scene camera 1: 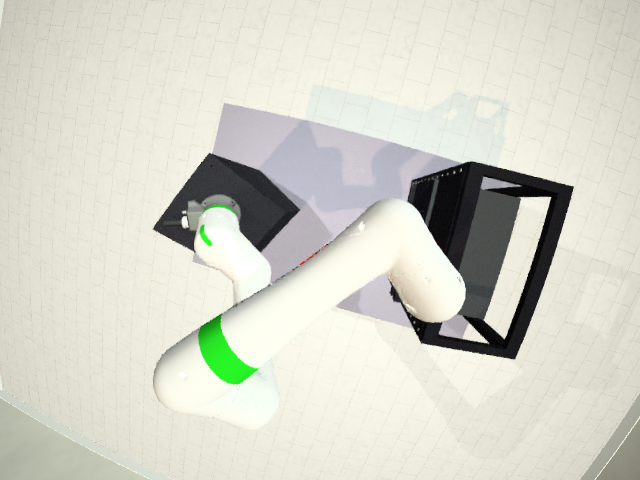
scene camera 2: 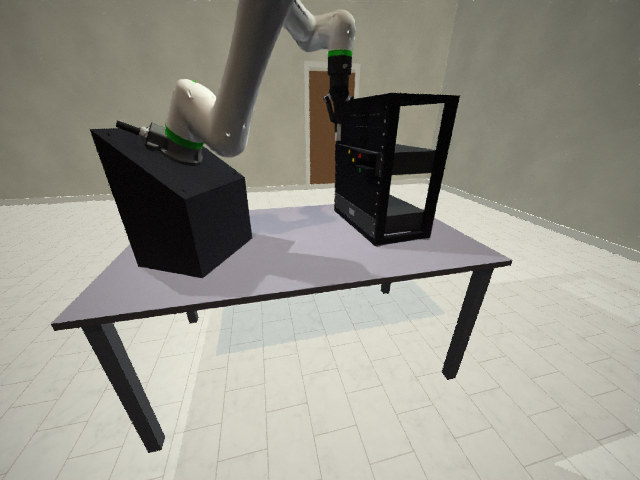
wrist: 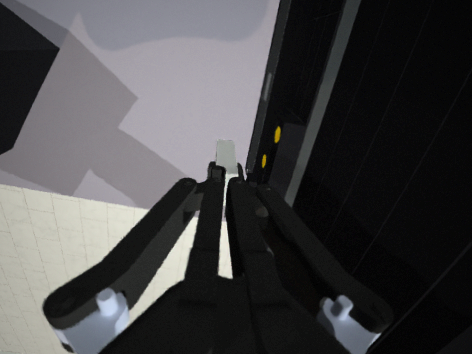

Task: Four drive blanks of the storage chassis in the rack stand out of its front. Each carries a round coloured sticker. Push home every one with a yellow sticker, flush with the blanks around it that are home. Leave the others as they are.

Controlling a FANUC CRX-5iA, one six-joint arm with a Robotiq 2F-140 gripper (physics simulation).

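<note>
The black rack (scene camera 1: 535,279) (scene camera 2: 391,170) (wrist: 400,100) holds the chassis with the stickered blanks. The upper blank with a yellow sticker (scene camera 2: 348,151) (wrist: 277,134) is farther from scene camera 2; a dark protruding block side shows beside it in the wrist view. The lower one with a yellow sticker (scene camera 2: 353,160) (wrist: 264,160) is nearer. The blanks with the red sticker (scene camera 2: 359,155) and green sticker (scene camera 2: 359,169) are to their right in scene camera 2 and hidden in the wrist view. How far each yellow one protrudes is unclear. My gripper (scene camera 2: 337,133) (wrist: 224,153) is shut, empty and pointing down, apart from the blanks.
The rack stands on the table (scene camera 1: 289,139) (scene camera 2: 289,258) (wrist: 190,90). The black pedestal (scene camera 1: 191,191) (scene camera 2: 222,222) (wrist: 20,85) carries the arm at the table's other end. A grey lip (wrist: 327,90) runs along the rack front beside the blanks. The arm hides much of the rack front in scene camera 1.
</note>
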